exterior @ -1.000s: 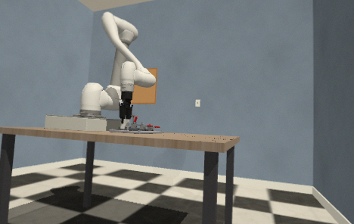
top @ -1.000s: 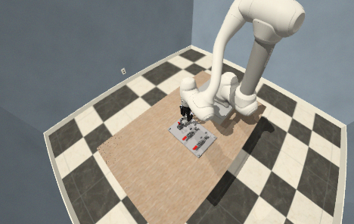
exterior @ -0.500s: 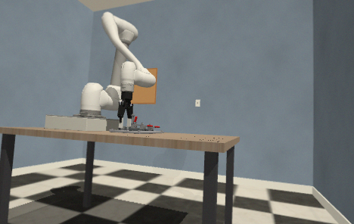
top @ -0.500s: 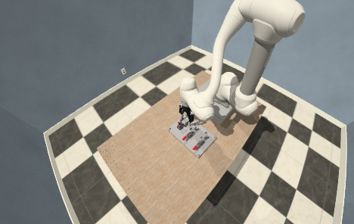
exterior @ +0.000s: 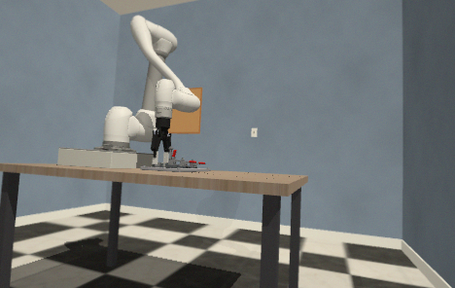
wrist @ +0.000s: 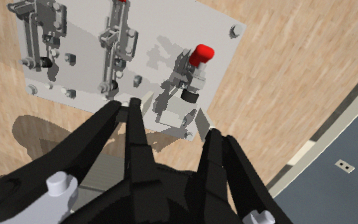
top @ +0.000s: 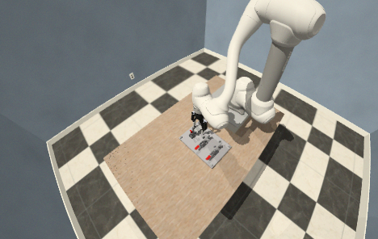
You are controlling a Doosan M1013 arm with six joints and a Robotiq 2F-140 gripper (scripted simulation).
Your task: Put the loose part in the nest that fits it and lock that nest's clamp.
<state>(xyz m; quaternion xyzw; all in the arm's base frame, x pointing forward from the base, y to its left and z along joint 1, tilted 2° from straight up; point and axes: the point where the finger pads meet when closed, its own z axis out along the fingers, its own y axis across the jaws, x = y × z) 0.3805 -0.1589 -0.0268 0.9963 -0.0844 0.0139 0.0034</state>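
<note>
Now: hand 3 cm above the light grey part. The rest, counted from my hand: grey fixture plate (10 cm to the left, 6 cm ahead, 5 cm below).
</note>
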